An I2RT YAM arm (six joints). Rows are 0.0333 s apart.
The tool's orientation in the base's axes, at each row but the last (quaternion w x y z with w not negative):
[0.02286, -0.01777, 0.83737, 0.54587]
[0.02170, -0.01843, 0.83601, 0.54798]
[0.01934, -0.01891, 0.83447, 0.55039]
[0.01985, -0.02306, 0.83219, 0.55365]
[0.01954, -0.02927, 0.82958, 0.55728]
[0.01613, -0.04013, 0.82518, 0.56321]
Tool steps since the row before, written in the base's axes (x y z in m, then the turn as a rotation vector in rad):
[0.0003, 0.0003, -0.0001, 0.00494, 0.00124, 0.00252]
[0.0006, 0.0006, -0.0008, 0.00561, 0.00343, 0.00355]
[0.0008, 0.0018, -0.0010, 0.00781, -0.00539, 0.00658]
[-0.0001, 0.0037, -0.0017, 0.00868, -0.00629, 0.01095]
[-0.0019, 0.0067, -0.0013, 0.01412, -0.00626, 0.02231]
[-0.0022, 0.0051, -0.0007, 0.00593, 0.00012, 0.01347]
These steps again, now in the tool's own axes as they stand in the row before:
[-0.0003, 0.0000, 0.0003, -0.00508, 0.00253, 0.00021]
[-0.0006, -0.0005, 0.0009, -0.00583, 0.00431, 0.00182]
[-0.0008, -0.0003, 0.0021, -0.00809, 0.00351, -0.00745]
[0.0001, -0.0001, 0.0041, -0.00920, 0.00713, -0.00997]
[0.0018, 0.0015, 0.0067, -0.01537, 0.01725, -0.01423]
[0.0020, 0.0014, 0.0050, -0.00688, 0.01205, -0.00492]

